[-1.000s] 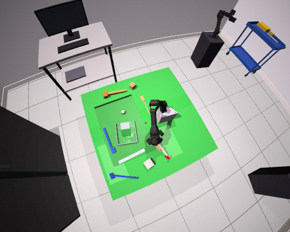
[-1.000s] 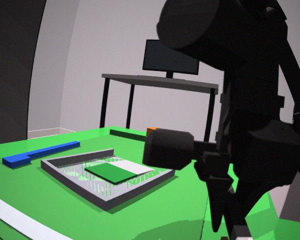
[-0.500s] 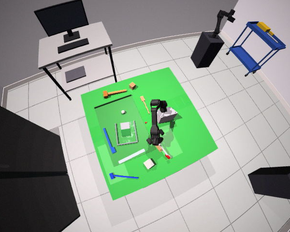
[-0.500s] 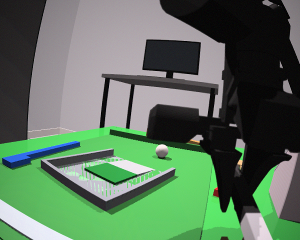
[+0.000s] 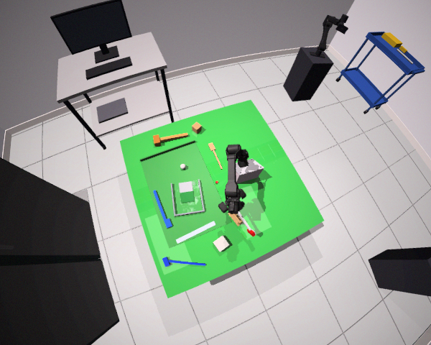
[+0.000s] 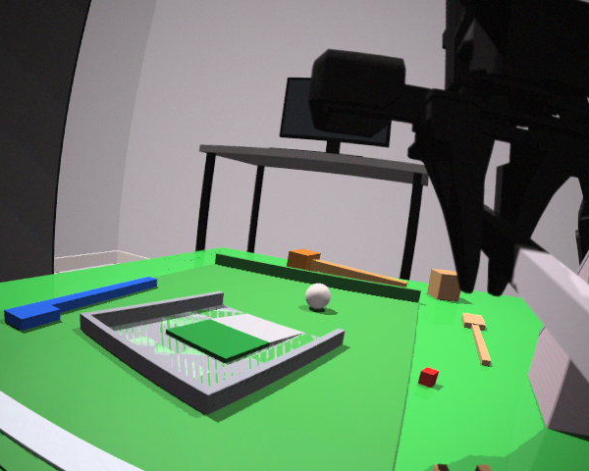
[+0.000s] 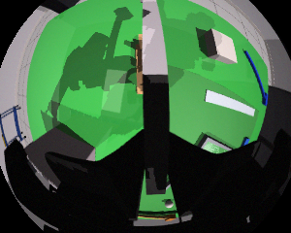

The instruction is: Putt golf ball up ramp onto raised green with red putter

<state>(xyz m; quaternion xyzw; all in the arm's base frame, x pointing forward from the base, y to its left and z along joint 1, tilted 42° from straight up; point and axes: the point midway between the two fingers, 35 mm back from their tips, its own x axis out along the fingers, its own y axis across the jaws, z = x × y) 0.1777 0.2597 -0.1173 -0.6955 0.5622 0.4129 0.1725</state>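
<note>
Now: gripper tip 5 cm past the putter and 11 cm to the right of it. From my gripper tip the other things lie so: red cube 3 cm ahead, 22 cm to the right, 14 cm below; then white cube 12 cm ahead, 23 cm to the left, 13 cm below; then white bar 27 cm ahead, 11 cm to the left, 15 cm below.
</note>
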